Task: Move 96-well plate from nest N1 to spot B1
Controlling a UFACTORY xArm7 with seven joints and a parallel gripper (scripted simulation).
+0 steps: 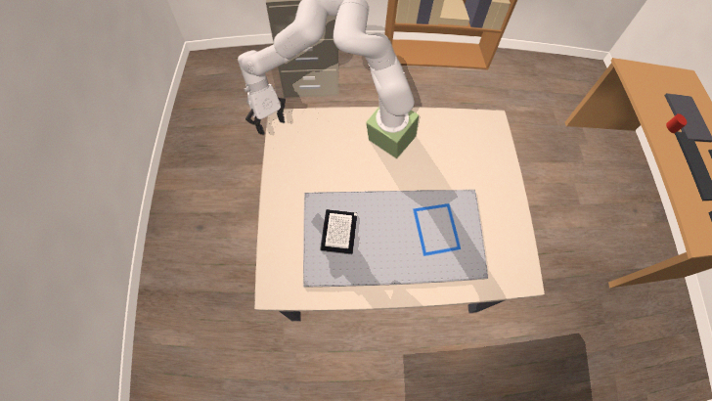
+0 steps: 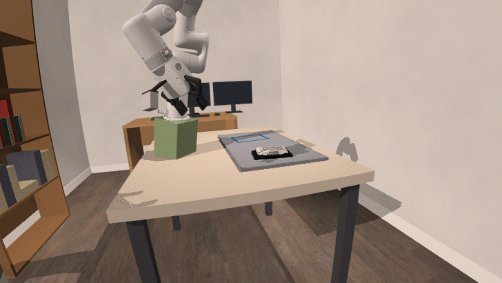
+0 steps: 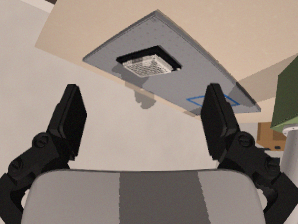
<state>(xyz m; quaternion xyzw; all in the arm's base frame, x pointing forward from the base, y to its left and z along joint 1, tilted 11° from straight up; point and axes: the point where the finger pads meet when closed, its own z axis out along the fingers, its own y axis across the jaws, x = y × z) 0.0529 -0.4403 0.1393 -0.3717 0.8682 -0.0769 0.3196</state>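
My hand is 330 mm short of the white 96-well plate, 230 mm to the right of it and 220 mm above it. The rest, counted from my hand: black plate nest N1: 330 mm ahead, 230 mm to the left, 240 mm below.
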